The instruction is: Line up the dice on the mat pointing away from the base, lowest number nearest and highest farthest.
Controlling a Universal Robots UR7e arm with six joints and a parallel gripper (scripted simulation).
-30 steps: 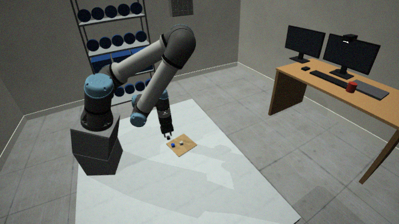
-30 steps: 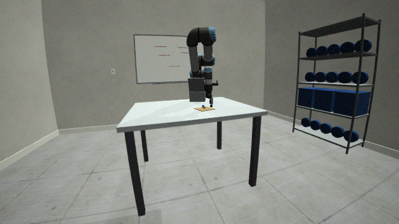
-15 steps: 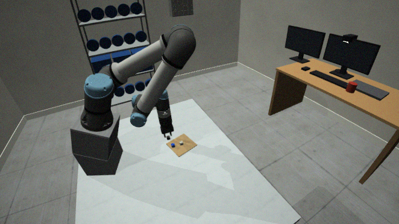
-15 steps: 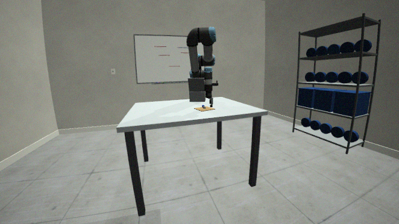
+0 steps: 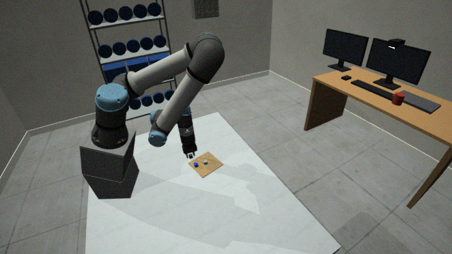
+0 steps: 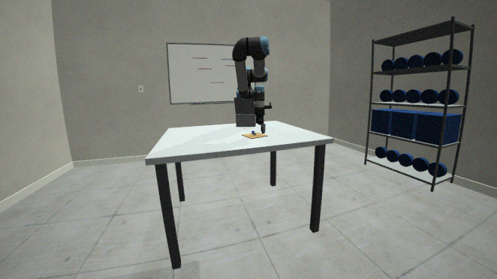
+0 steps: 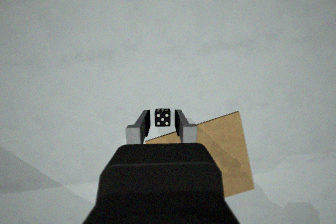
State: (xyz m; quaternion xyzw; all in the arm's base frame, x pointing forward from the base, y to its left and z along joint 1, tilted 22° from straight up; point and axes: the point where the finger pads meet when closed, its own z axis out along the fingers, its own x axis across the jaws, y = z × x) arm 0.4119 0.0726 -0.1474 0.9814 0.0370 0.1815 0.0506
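My gripper is now 2 cm above the black die. From my hand the other things lie so: tan mat: 8 cm to the right, 7 cm ahead, 3 cm below; blue die: 8 cm to the right, 2 cm below, 1 cm ahead; white die: 8 cm to the right, 7 cm ahead, 2 cm below.
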